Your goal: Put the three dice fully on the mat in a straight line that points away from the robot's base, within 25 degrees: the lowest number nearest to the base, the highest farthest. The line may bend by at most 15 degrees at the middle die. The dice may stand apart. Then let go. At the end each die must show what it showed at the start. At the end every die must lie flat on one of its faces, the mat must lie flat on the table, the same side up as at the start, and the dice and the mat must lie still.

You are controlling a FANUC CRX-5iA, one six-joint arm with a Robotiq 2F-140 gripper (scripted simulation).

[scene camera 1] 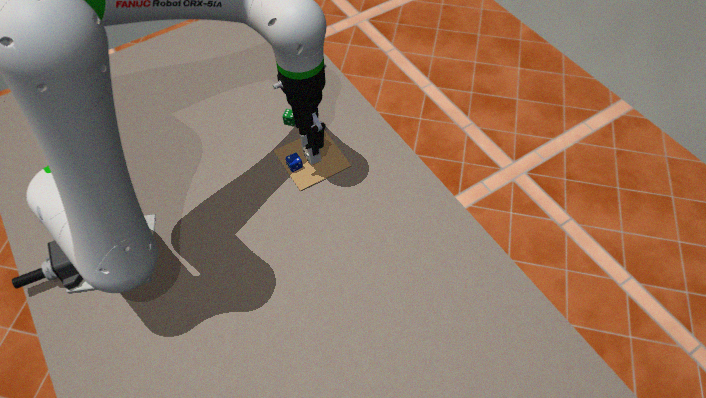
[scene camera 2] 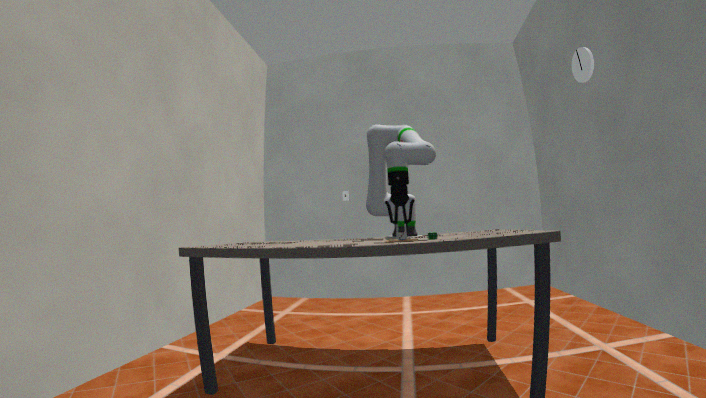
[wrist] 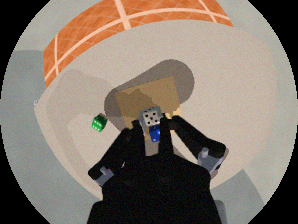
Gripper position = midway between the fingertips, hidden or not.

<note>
I see my gripper (scene camera 1: 311,156).
My gripper shows as well in the wrist view (wrist: 151,113).
</note>
